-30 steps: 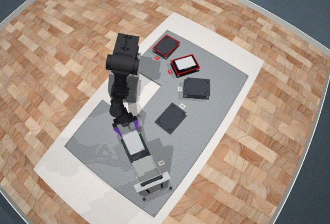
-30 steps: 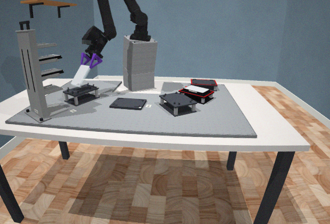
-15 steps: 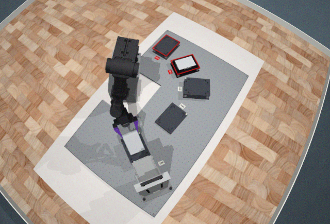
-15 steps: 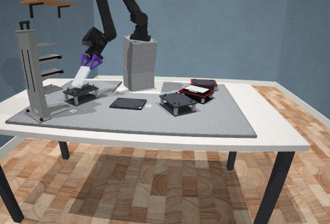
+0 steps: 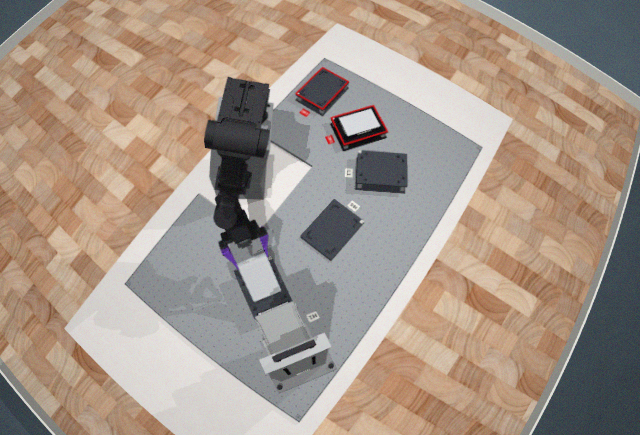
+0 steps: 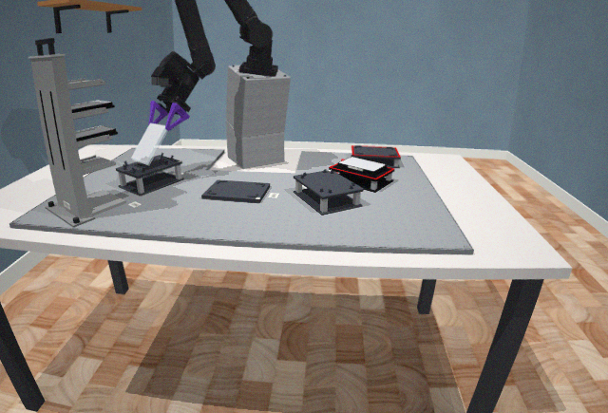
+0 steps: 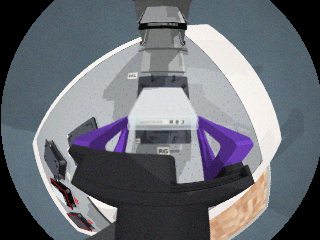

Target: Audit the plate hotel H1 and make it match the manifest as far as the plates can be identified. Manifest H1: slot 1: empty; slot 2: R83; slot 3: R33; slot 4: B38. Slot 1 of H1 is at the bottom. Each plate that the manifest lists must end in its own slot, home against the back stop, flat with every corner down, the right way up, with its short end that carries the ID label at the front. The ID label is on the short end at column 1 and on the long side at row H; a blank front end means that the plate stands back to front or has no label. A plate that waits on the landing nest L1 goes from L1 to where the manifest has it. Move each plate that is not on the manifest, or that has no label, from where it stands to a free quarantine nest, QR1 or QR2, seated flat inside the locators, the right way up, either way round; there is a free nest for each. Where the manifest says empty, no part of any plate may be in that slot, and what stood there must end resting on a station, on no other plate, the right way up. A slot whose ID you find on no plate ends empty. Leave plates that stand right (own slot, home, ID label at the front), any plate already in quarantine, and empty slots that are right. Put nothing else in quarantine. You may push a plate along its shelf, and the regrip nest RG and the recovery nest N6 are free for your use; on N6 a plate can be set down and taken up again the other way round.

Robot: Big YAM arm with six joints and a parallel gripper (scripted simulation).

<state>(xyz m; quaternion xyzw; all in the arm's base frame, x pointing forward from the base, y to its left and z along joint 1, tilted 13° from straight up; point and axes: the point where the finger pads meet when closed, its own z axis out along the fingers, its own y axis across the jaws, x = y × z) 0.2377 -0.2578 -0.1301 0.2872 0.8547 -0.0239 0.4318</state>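
Right now the white plate is 4 cm below my hand, 4 cm ahead of it and 2 cm to the right of it. Also, from my hand: plate hotel H1: 26 cm ahead, 16 cm to the right, 3 cm above; regrip nest RG: 11 cm below, 4 cm ahead, 3 cm to the right; flat pad N6: 25 cm to the left, 16 cm below, 10 cm ahead.
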